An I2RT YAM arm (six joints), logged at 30 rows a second.
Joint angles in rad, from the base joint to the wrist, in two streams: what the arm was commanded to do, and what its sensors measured. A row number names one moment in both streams.
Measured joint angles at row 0:
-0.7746, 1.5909, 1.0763, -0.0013, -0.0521, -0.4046
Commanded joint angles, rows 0 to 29:
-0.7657, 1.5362, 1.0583, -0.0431, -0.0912, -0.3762
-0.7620, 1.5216, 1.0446, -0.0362, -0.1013, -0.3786
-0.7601, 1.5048, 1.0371, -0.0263, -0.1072, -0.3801
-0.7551, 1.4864, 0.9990, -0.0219, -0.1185, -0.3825
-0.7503, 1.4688, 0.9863, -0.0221, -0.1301, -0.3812
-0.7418, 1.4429, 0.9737, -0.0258, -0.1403, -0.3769
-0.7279, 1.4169, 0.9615, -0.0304, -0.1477, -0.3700
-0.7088, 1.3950, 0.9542, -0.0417, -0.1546, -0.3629
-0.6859, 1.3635, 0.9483, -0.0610, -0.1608, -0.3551
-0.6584, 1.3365, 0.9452, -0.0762, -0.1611, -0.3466
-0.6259, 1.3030, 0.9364, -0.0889, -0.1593, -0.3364
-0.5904, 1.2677, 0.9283, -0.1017, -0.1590, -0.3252
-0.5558, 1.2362, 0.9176, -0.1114, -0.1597, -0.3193
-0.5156, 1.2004, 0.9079, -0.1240, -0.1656, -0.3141
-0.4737, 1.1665, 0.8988, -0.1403, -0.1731, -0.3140
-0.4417, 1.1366, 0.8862, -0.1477, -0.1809, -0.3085
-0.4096, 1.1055, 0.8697, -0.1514, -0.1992, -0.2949
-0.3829, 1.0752, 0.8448, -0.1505, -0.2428, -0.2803
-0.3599, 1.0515, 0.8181, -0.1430, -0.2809, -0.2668
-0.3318, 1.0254, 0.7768, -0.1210, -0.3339, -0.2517
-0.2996, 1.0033, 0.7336, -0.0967, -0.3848, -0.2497
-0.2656, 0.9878, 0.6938, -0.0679, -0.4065, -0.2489
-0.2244, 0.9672, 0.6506, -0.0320, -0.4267, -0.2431
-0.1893, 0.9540, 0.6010, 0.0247, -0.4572, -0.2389
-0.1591, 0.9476, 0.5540, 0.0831, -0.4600, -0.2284
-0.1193, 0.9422, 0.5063, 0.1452, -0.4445, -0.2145
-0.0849, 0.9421, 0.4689, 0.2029, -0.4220, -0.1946
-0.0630, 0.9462, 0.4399, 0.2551, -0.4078, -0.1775
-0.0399, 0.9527, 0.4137, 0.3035, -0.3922, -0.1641
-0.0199, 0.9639, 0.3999, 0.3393, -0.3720, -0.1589
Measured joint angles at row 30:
-0.0559, 0.9596, 0.4286, 0.1310, -0.3779, -0.2211
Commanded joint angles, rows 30 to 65:
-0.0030, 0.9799, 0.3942, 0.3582, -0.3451, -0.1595
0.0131, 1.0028, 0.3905, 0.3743, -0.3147, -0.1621
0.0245, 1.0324, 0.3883, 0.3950, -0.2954, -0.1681
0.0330, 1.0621, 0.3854, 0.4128, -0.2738, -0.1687
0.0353, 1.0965, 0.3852, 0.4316, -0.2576, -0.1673
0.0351, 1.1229, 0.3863, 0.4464, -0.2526, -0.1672
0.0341, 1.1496, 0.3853, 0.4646, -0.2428, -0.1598
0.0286, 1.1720, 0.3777, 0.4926, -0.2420, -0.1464
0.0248, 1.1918, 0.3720, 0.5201, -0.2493, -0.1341
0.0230, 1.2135, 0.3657, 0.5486, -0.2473, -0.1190
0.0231, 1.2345, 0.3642, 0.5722, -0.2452, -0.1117
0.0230, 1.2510, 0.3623, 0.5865, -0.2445, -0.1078
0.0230, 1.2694, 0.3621, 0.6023, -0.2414, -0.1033
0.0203, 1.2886, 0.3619, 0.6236, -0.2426, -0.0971
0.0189, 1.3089, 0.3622, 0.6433, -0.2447, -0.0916
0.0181, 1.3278, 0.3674, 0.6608, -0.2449, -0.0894
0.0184, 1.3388, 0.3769, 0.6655, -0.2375, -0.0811
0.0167, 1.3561, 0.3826, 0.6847, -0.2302, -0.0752
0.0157, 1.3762, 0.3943, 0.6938, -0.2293, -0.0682
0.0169, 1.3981, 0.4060, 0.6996, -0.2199, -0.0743
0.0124, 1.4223, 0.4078, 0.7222, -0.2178, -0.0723
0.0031, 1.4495, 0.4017, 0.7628, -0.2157, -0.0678
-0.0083, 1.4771, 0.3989, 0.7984, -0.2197, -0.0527
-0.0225, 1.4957, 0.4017, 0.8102, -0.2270, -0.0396
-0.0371, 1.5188, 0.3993, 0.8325, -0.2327, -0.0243
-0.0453, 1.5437, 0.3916, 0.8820, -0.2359, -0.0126
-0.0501, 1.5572, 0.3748, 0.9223, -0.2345, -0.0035
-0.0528, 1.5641, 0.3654, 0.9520, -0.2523, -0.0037
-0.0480, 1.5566, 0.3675, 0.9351, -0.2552, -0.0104
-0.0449, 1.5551, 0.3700, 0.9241, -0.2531, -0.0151
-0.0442, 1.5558, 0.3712, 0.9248, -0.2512, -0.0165
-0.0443, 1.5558, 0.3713, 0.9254, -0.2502, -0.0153
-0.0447, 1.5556, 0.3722, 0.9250, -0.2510, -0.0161
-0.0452, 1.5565, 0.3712, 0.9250, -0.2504, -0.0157
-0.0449, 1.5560, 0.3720, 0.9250, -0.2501, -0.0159
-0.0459, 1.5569, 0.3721, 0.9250, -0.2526, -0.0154
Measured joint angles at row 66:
-0.0433, 1.5494, 0.3805, 0.8951, -0.2497, -0.0296
